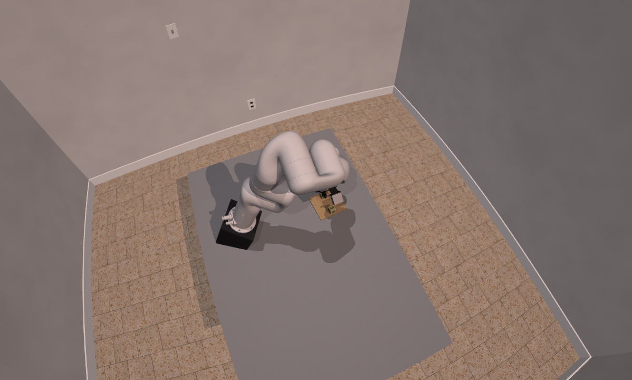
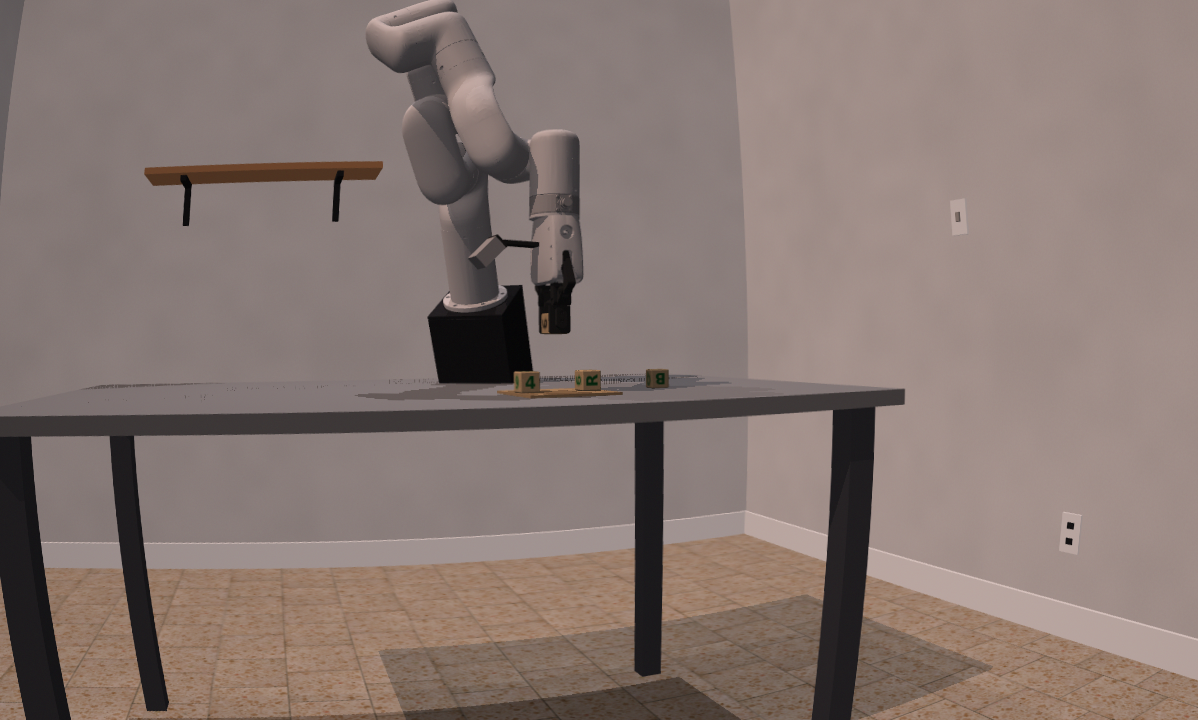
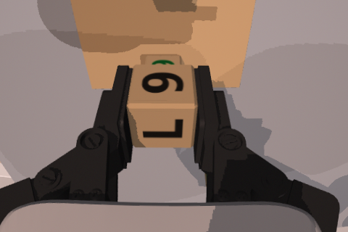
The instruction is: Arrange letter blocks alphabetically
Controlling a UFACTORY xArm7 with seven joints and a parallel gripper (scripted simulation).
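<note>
The mat is 110 mm below my hand. Round my hand: wooden block: 10 mm below.
</note>
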